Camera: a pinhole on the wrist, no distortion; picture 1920 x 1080 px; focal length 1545.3 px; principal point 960.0 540.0 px. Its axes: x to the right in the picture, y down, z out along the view. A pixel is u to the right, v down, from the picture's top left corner.
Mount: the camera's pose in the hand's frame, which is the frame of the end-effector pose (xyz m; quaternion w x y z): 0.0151 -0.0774 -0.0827 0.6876 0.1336 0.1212 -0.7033
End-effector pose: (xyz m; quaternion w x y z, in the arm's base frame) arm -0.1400 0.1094 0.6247 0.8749 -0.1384 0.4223 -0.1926
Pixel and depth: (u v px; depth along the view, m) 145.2 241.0 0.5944
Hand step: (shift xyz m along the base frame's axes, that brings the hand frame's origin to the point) 0.4026 0.1017 0.4224
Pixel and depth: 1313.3 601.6 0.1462
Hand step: 0.0079 -0.1470 0.0788
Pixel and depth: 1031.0 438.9 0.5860
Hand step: 0.2719 -0.2218 0.4253
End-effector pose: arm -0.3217 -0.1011 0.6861 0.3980 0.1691 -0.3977 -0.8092
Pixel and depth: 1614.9 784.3 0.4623
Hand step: -0.4298 0.2412 -0.1524
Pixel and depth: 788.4 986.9 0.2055
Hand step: -0.1804 0.0531 -0.0243
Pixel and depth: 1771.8 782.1 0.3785
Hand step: -0.3614 0.2001 -0.1815
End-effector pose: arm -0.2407 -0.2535 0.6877 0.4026 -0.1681 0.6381 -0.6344
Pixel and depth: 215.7 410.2 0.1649
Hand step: 0.0546 -0.0750 0.0709
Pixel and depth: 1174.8 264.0 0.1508
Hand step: 0.0019 -0.0436 0.1527
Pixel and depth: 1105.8 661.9 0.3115
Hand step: 0.0602 -0.1873 0.2198
